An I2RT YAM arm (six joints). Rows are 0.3 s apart.
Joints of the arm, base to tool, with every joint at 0 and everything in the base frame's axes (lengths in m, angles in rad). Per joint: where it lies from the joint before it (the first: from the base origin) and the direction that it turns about. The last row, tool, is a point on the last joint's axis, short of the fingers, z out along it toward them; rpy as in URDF.
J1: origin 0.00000 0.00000 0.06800 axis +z
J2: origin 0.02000 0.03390 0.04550 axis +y
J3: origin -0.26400 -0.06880 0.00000 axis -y
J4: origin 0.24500 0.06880 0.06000 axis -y
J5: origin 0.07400 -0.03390 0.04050 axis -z
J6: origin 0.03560 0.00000 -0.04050 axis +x
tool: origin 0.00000 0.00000 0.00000 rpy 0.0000 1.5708 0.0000
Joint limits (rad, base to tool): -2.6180..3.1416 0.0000..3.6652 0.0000..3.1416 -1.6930..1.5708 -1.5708..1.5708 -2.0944..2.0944
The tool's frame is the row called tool.
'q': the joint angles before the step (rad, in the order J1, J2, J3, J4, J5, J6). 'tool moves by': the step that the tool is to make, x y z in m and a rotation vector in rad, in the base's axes. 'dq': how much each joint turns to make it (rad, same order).
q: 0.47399, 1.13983, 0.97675, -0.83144, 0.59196, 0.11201
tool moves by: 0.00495, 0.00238, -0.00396, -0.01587, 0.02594, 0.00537
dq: -0.00082, 0.03060, 0.00770, -0.00310, -0.00136, -0.00777
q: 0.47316, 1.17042, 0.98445, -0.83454, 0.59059, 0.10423
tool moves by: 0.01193, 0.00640, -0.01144, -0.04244, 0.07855, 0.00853
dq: 0.00084, 0.08393, 0.02470, -0.02490, -0.00204, -0.00921
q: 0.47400, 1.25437, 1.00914, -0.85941, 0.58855, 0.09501
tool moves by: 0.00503, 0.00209, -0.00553, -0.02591, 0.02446, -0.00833
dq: -0.00006, 0.03552, 0.00789, -0.00751, 0.01430, 0.00277
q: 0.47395, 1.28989, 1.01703, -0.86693, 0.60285, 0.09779
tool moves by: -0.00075, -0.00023, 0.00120, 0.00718, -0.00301, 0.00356
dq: -0.00018, -0.00594, -0.00017, 0.00106, -0.00612, -0.00155
